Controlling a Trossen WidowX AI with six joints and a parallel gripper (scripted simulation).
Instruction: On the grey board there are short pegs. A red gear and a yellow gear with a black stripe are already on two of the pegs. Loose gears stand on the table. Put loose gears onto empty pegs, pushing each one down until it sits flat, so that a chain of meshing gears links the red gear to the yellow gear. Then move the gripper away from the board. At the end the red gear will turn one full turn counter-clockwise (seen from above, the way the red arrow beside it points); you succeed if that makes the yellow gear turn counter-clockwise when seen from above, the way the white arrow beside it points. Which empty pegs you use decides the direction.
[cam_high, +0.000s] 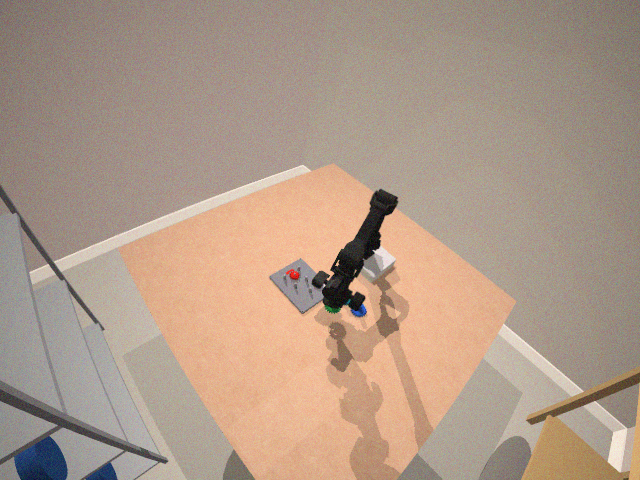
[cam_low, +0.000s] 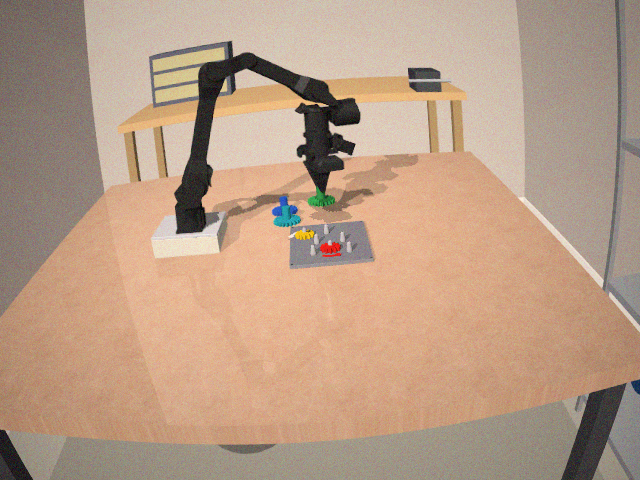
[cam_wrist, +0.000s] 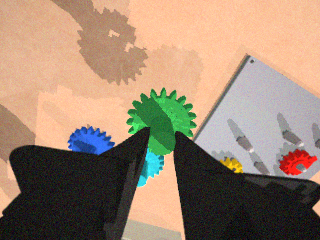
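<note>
My gripper tip is now 21 cm to the left of the red gear and 5 cm above it. Also, from my gripper tip: teal gear (9 cm behind, 5 cm below, 1 cm to the right); blue gear (9 cm behind, 6 cm to the left, 5 cm below); green gear (1 cm below).
</note>
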